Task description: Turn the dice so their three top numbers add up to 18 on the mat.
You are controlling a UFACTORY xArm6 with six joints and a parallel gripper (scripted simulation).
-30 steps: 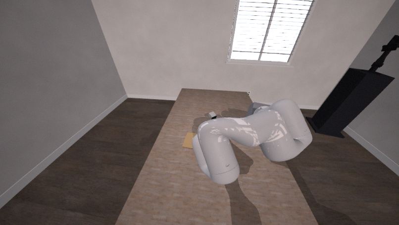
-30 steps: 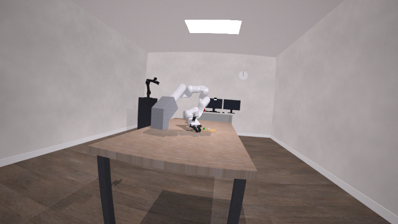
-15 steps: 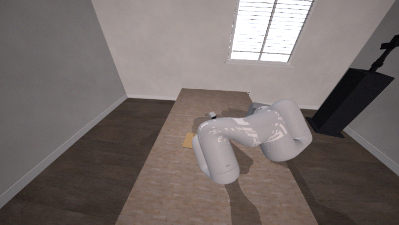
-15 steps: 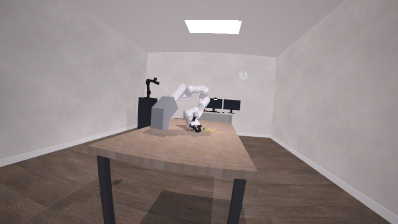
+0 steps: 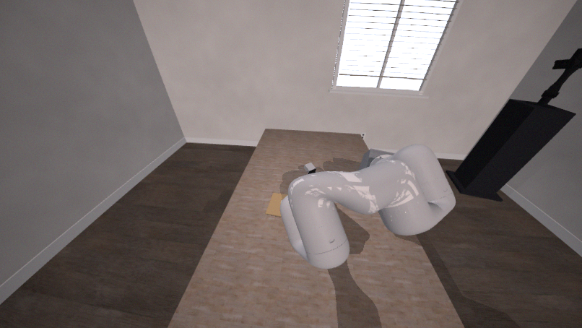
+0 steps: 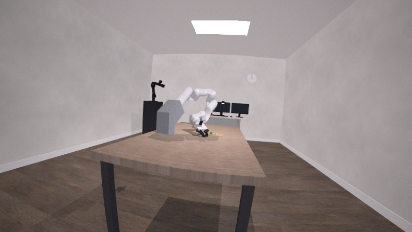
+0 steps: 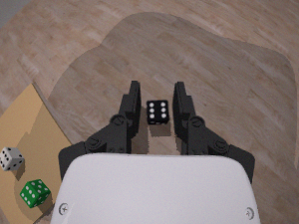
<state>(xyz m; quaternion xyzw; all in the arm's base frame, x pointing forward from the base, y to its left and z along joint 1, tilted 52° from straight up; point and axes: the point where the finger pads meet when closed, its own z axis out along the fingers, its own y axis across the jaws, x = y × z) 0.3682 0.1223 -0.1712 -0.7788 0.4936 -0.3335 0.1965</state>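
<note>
Now: hand 10 mm above the black die. The rest, counted from my hand: mat: 60 mm ahead, 160 mm to the left, 20 mm below; then white die: 60 mm ahead, 160 mm to the left, 10 mm below; then green die: 10 mm ahead, 150 mm to the left, 10 mm below.
</note>
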